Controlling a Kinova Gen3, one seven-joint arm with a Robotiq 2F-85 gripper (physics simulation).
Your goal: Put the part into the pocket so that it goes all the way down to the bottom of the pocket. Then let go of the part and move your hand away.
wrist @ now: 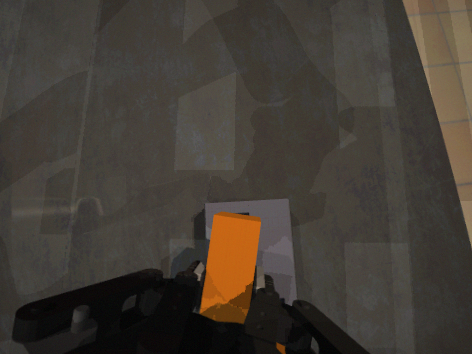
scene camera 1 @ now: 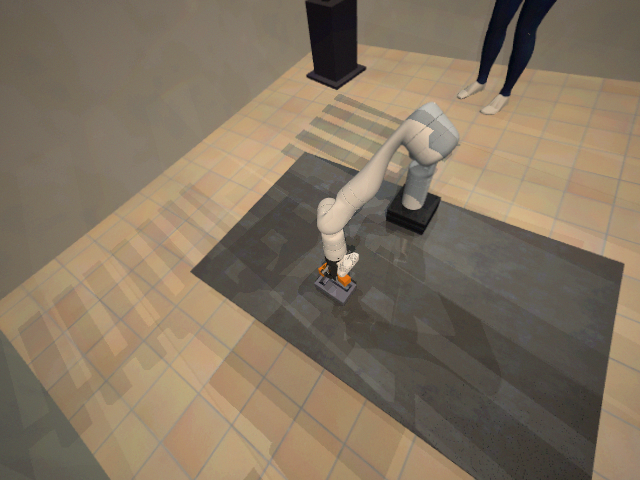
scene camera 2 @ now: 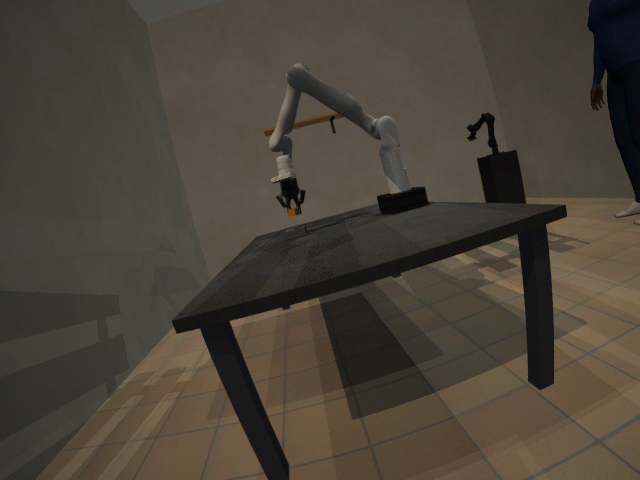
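Pixels of known places: gripper, fingertip midpoint: [wrist: 232,273] [scene camera 2: 295,215]; arm's base, origin of the base link: [scene camera 1: 412,201] [scene camera 2: 400,191].
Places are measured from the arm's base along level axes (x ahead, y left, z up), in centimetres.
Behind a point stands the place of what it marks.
Observation:
The orange part [scene camera 1: 344,279] {x 48.0, y 4.4, z 4.6 cm} [scene camera 2: 292,211] {x 47.2, y 5.6, z 3.4 cm} [wrist: 233,250] {x 47.4, y 3.5, z 4.5 cm} is a long block. My gripper [scene camera 1: 333,272] {x 47.3, y 1.1, z 1.3 cm} [scene camera 2: 291,207] {x 47.3, y 1.1, z 1.3 cm} [wrist: 232,273] {x 47.3, y 1.1, z 1.3 cm} points down and is shut on it, one finger on each long side. The grey block with the pocket [scene camera 1: 339,296] {x 51.7, y 4.6, z -4.3 cm} [scene camera 2: 305,230] {x 43.8, y 6.2, z -5.9 cm} [wrist: 275,222] {x 51.3, y 4.8, z -4.3 cm} lies on the table below. In scene camera 2 a gap shows between part and block. In the wrist view the part covers most of the pocket; a dark strip of the pocket [wrist: 243,214] shows past its far end. The part's long sides look slightly turned against the block's sides.
The dark table [scene camera 1: 439,310] {x 30.4, y 33.8, z -7.9 cm} [scene camera 2: 361,258] {x 22.2, y 71.0, z -7.9 cm} [wrist: 125,125] {x 31.6, y 15.8, z -7.9 cm} carries the arm's black base [scene camera 1: 408,219] {x 8.2, y 3.9, z -1.2 cm} [scene camera 2: 403,201] {x 1.1, y 9.8, z -3.8 cm} behind the block. A black pedestal [scene camera 1: 333,41] [scene camera 2: 501,178] and a person [scene camera 1: 516,62] [scene camera 2: 622,98] stand beyond the table. A wooden rail [scene camera 2: 310,122] is on the wall.

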